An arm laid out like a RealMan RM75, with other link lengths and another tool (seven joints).
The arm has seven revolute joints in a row. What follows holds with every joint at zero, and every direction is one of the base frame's. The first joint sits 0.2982 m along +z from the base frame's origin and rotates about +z. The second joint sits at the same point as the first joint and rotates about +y. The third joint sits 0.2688 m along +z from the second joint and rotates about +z. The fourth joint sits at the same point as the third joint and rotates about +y. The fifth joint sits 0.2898 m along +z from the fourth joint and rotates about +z. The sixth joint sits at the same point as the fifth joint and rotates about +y. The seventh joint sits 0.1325 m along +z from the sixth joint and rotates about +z. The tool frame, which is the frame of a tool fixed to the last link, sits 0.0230 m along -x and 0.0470 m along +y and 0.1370 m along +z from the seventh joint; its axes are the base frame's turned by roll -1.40, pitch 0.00 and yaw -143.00 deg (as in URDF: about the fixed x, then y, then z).
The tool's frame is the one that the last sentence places.
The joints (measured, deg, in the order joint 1, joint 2, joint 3, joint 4, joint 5, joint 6, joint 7), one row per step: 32.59, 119.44, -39.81, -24.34, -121.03, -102.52, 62.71; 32.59, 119.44, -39.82, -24.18, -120.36, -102.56, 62.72; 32.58, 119.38, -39.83, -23.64, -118.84, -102.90, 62.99; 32.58, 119.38, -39.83, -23.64, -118.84, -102.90, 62.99; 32.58, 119.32, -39.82, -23.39, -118.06, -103.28, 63.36; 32.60, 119.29, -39.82, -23.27, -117.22, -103.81, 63.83; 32.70, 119.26, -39.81, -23.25, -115.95, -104.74, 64.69; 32.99, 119.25, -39.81, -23.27, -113.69, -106.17, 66.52; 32.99, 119.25, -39.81, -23.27, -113.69, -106.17, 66.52; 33.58, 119.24, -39.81, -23.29, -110.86, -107.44, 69.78
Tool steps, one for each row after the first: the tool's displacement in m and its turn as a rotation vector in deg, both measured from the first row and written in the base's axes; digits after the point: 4 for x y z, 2 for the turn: -0.0020, 0.0013, 0.0009, 0.29, 0.59, -0.19; -0.0068, 0.0031, 0.0039, 0.59, 2.13, -0.85; -0.0068, 0.0031, 0.0039, 0.59, 2.13, -0.85; -0.0096, 0.0037, 0.0064, 0.54, 3.02, -1.27; -0.0131, 0.0044, 0.0095, 0.43, 4.02, -1.62; -0.0189, 0.0056, 0.0150, 0.20, 5.55, -2.02; -0.0295, 0.0089, 0.0245, -0.29, 8.14, -2.85; -0.0295, 0.0089, 0.0245, -0.29, 8.14, -2.85; -0.0428, 0.0157, 0.0360, -1.29, 11.06, -4.55
